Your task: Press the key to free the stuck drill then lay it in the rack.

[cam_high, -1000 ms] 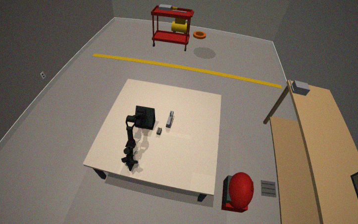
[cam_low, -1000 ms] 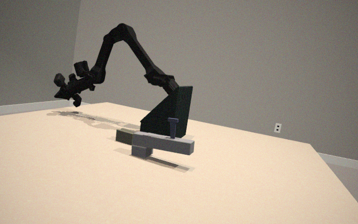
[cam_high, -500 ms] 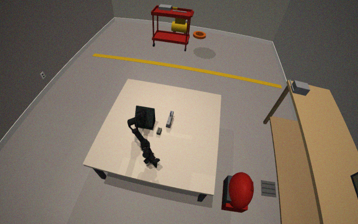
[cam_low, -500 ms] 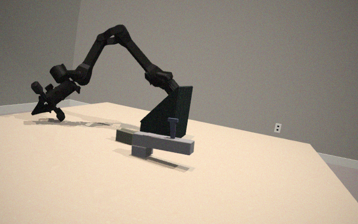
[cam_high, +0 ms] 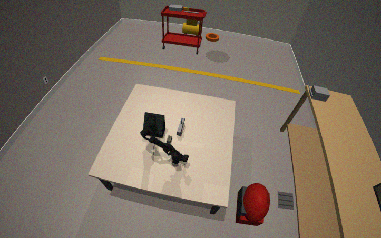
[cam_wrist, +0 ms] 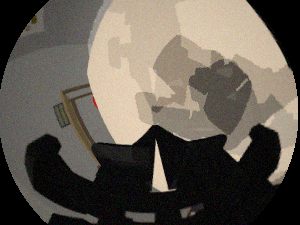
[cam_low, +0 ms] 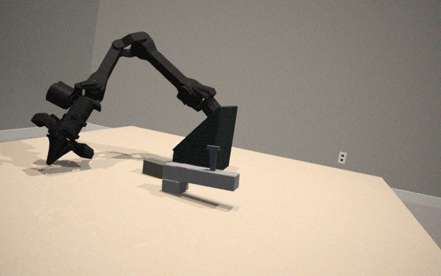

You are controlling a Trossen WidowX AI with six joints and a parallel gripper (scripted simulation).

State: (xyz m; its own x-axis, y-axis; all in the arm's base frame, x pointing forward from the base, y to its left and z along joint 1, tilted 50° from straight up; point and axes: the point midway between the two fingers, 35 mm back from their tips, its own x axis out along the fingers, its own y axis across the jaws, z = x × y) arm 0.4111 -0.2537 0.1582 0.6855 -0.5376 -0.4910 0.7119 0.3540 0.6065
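Right now the dark blue key is 140 mm behind my gripper tip, 400 mm to the left of it and 80 mm above it. The rest, counted from my gripper tip: dark olive rack 220 mm behind, 200 mm to the left; then grey block 140 mm behind, 370 mm to the left, 30 mm above; then tan drill 140 mm behind, 350 mm to the left, 40 mm above.
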